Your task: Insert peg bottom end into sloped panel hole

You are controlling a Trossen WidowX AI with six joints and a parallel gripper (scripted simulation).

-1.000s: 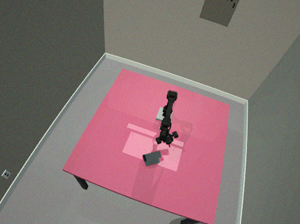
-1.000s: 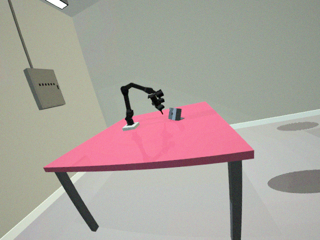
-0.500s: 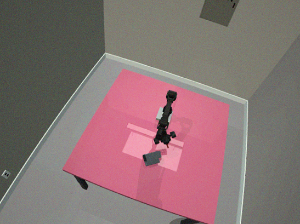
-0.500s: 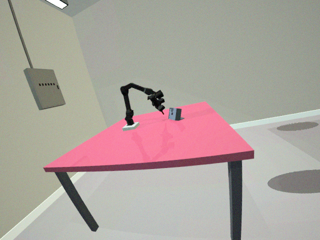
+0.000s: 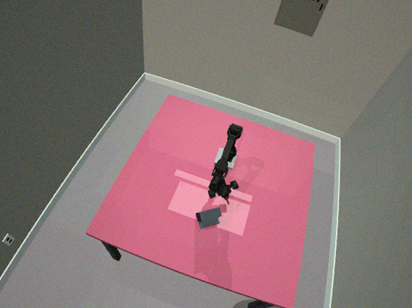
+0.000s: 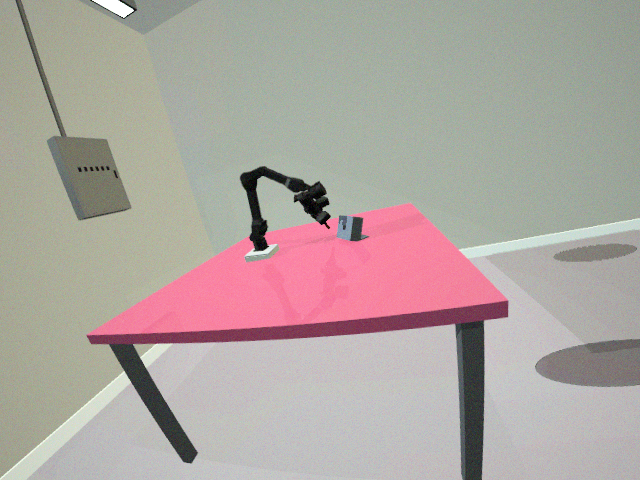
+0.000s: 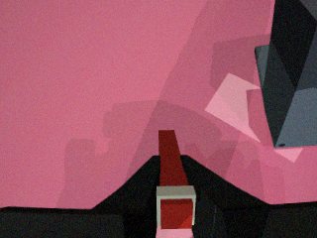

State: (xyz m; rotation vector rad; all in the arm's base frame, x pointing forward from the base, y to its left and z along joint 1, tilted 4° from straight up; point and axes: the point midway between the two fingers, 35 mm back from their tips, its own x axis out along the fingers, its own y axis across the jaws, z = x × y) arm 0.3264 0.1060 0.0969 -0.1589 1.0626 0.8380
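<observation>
Now: the sloped panel 13 cm ahead of my gripper tip, 6 cm to the right of it and 3 cm below it. The rest, counted from my gripper tip: peg: 1 cm to the right, 1 cm above.
</observation>
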